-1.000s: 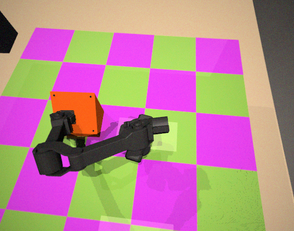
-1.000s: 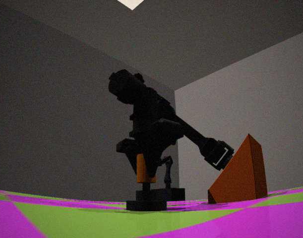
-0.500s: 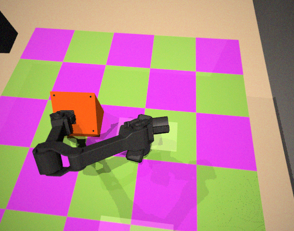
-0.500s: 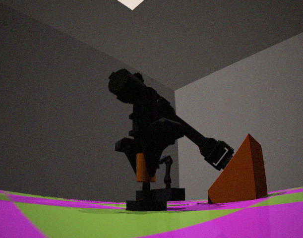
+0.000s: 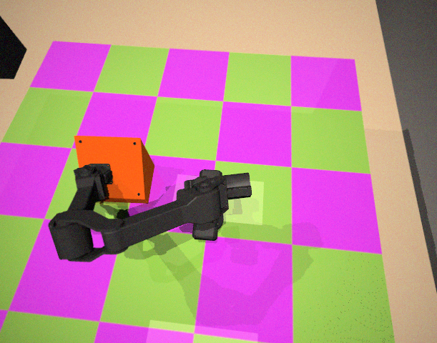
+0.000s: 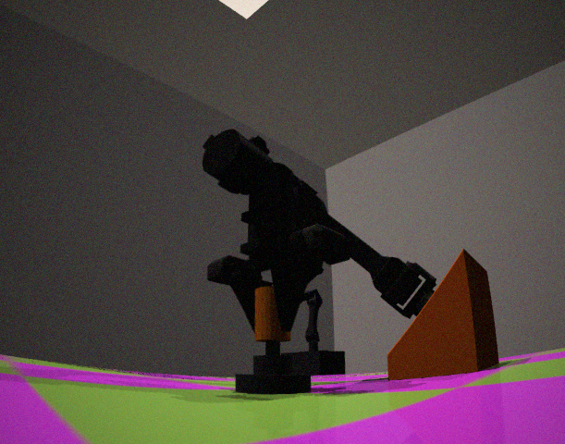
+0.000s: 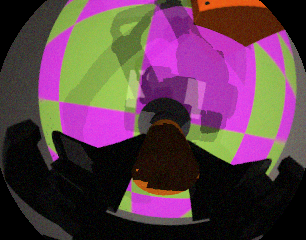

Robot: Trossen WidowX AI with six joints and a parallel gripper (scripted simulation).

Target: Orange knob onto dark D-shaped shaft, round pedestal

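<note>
Right now the orange knob is 20 mm above my gripper tip. Also, from my gripper tip: dark round pedestal: 40 mm below.
</note>
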